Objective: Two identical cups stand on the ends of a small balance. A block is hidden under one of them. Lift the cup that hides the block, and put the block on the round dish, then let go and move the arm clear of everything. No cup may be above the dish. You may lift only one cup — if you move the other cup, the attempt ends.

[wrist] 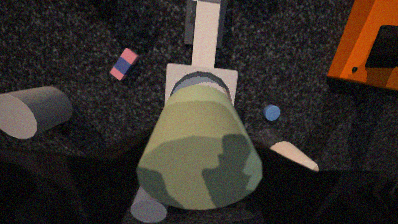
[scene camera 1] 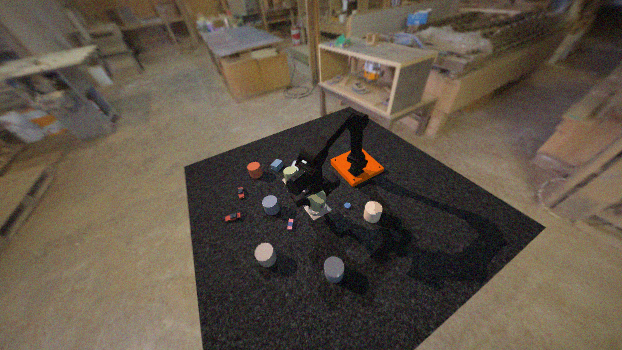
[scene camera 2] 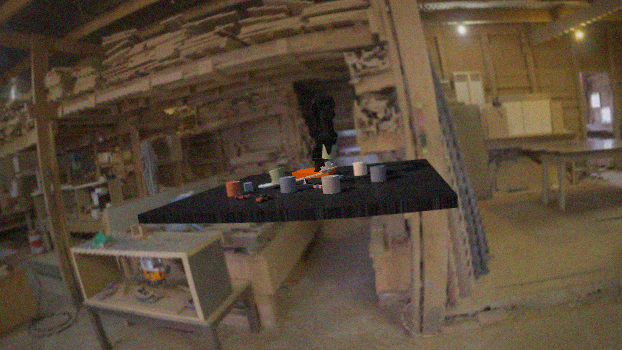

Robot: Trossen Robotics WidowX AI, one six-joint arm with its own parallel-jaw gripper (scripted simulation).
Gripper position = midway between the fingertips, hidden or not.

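Note:
Looking through the wrist camera, I see my gripper [wrist: 198,136], and there is a blue-grey cup [wrist: 143,200] as well.

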